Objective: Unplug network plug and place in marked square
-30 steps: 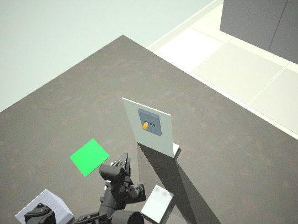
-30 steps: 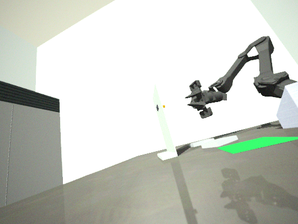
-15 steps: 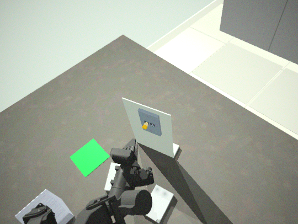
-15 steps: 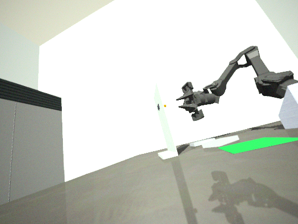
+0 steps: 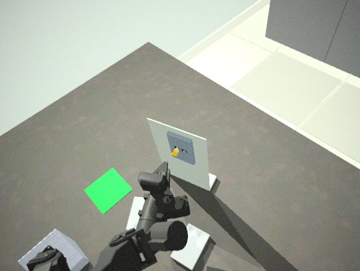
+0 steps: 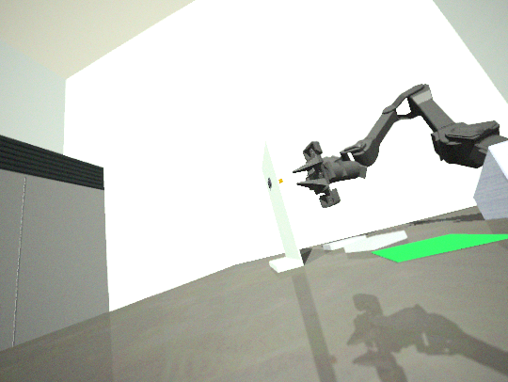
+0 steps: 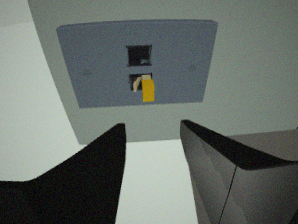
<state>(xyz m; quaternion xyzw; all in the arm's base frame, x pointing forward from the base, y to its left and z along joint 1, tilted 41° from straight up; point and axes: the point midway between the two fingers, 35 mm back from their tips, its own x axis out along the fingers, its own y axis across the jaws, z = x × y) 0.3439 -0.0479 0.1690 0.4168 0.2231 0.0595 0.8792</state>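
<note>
Now: the network plug 50 mm ahead of my gripper tip and 10 mm to the left of it. From my gripper tip the other things lie so: green marked square (210 mm to the left, 210 mm below, 120 mm behind).
</note>
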